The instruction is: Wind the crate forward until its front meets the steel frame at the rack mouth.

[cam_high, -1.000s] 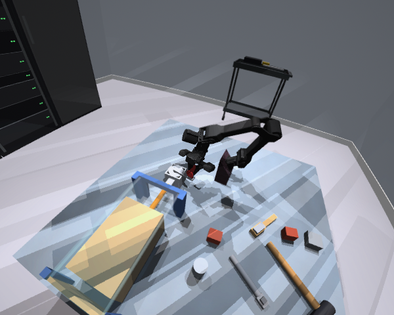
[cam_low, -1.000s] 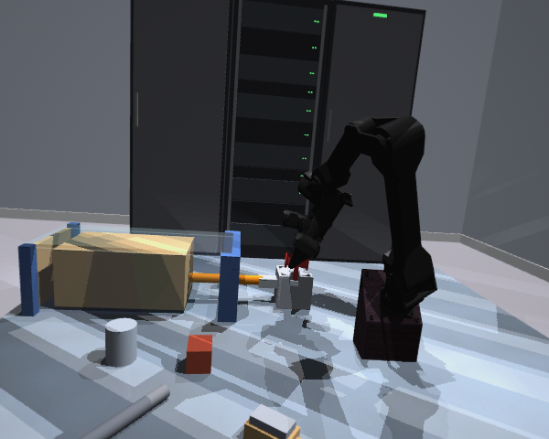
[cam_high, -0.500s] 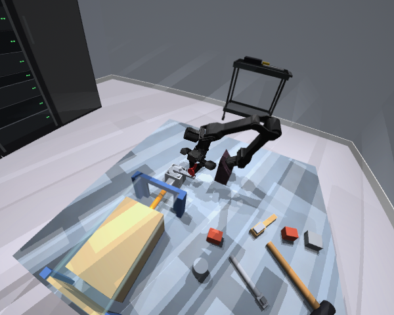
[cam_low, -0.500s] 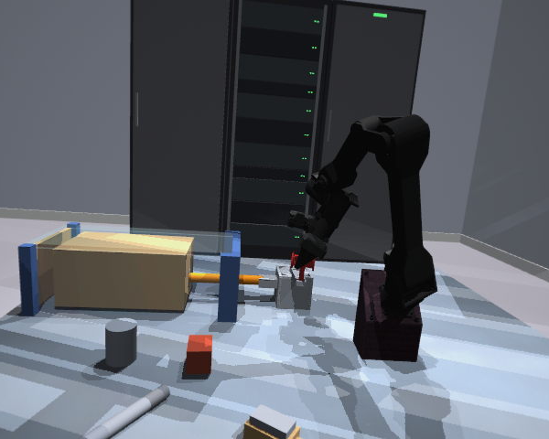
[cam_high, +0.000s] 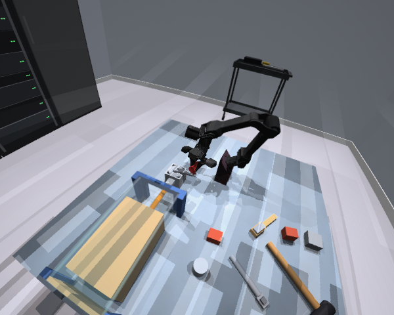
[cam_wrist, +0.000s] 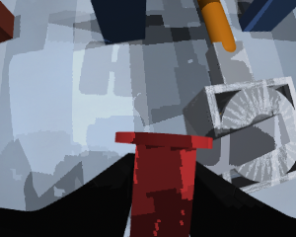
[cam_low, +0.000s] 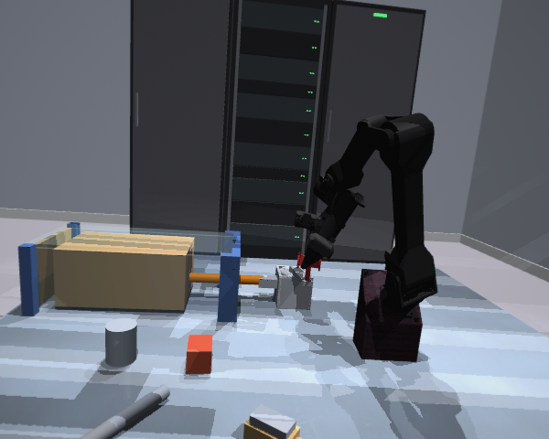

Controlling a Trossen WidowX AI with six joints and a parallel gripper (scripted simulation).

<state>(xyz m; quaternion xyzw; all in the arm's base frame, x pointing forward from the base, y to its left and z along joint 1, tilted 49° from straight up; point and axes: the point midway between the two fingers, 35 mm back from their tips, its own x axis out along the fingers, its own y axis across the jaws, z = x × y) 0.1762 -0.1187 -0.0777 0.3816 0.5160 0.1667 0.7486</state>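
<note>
Now: the grey winch 10 cm to the right of my gripper tip and 10 cm below it. From my gripper tip the other things lie so: red knob (2 cm behind); crank handle (3 cm to the right, 3 cm below, 1 cm behind); frame (17 cm ahead, 8 cm to the right, 3 cm below).
</note>
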